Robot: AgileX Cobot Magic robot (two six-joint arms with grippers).
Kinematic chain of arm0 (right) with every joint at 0, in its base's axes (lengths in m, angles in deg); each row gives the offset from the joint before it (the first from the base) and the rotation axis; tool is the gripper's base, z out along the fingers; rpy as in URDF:
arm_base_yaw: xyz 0 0 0.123 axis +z
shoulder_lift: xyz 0 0 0 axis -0.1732 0.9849 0
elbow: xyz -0.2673 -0.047 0.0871 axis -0.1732 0.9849 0
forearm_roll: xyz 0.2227 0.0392 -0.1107 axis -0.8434 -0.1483 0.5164
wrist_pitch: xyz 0 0 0 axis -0.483 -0.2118 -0.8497
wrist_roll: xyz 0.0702 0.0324 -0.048 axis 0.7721 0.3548 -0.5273
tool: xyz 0 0 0 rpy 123.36 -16.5 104.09
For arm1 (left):
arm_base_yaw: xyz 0 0 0.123 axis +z
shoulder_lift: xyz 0 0 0 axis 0.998 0.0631 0
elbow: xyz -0.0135 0.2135 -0.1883 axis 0.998 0.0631 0
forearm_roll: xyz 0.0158 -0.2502 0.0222 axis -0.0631 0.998 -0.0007
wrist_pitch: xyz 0 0 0 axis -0.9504 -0.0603 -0.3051
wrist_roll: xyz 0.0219 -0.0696 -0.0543 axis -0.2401 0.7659 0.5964
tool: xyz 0 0 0 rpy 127.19 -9.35 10.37
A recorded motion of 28 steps. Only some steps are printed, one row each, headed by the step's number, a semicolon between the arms.
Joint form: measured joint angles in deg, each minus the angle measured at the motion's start. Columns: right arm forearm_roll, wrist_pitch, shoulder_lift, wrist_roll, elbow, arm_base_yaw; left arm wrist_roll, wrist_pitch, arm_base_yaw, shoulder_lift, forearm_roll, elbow.
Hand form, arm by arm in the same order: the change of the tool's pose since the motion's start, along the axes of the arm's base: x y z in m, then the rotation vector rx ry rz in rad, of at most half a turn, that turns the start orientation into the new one. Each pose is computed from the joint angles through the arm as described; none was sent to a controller.
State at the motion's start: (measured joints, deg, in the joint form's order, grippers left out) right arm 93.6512 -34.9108 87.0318 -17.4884 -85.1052 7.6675; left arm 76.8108 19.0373 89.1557 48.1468 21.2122 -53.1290
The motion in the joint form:
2: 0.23 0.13 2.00 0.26 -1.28 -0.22; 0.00 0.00 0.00 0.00 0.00 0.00
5: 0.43 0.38 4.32 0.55 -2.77 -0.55; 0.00 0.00 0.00 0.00 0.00 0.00
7: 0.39 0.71 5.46 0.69 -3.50 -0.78; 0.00 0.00 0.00 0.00 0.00 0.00
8: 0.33 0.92 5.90 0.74 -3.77 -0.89; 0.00 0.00 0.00 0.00 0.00 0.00
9: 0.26 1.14 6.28 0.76 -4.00 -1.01; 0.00 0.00 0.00 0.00 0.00 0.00
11: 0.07 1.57 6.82 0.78 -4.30 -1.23; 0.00 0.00 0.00 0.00 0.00 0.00
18: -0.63 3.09 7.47 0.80 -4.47 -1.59; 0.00 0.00 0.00 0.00 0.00 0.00
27: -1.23 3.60 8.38 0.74 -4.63 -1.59; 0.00 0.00 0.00 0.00 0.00 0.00
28: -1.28 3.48 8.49 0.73 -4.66 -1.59; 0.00 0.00 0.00 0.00 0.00 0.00
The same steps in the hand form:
2: 0.0072 0.0008 -0.0056 -0.0052 0.0085 -0.0057; 0.0000 0.0000 0.0000 0.0000 0.0000 0.0000
5: 0.0157 0.0013 -0.0125 -0.0095 0.0171 -0.0137; 0.0000 0.0000 0.0000 0.0000 0.0000 0.0000
7: 0.0202 0.0014 -0.0160 -0.0083 0.0187 -0.0196; 0.0000 0.0000 0.0000 0.0000 0.0000 0.0000
8: 0.0219 0.0014 -0.0174 -0.0067 0.0185 -0.0224; 0.0000 0.0000 0.0000 0.0000 0.0000 0.0000
9: 0.0235 0.0013 -0.0187 -0.0049 0.0178 -0.0249; 0.0000 0.0000 0.0000 0.0000 0.0000 0.0000
11: 0.0259 0.0009 -0.0205 -0.0005 0.0158 -0.0298; 0.0000 0.0000 0.0000 0.0000 0.0000 0.0000
18: 0.0295 0.0009 -0.0235 0.0170 0.0025 -0.0395; 0.0000 0.0000 0.0000 0.0000 0.0000 0.0000
27: 0.0312 0.0022 -0.0282 0.0245 0.0095 -0.0435; 0.0000 0.0000 0.0000 0.0000 0.0000 0.0000
28: 0.0312 0.0022 -0.0288 0.0239 0.0129 -0.0442; 0.0000 0.0000 0.0000 0.0000 0.0000 0.0000

